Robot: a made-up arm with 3 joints.
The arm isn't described. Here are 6 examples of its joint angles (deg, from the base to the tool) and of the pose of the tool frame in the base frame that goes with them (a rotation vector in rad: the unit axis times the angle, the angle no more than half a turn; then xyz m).
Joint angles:
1: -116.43 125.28 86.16
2: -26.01 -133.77 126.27
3: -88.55 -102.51 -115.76
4: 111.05 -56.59 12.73
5: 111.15 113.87 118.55
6: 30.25 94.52 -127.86
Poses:
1: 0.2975 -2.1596 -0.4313 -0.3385 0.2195 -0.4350
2: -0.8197 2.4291 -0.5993 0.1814 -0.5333 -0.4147
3: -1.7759 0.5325 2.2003 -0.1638 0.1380 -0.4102
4: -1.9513 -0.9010 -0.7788 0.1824 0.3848 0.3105
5: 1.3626 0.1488 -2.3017 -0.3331 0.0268 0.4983
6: 1.2644 1.7853 0.3453 0.1373 -0.3443 0.0097
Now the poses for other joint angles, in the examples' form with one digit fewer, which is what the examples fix.
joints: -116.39 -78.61 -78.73
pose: -2.265 -0.604 1.770 -0.154 0.206 -0.438
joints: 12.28 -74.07 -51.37
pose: 0.583 -0.693 -1.117 -0.094 -0.474 0.296
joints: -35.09 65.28 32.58
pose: 0.039 -0.634 0.946 -0.152 -0.300 0.107
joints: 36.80 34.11 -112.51
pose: 1.280 0.617 0.169 0.190 -0.461 0.215
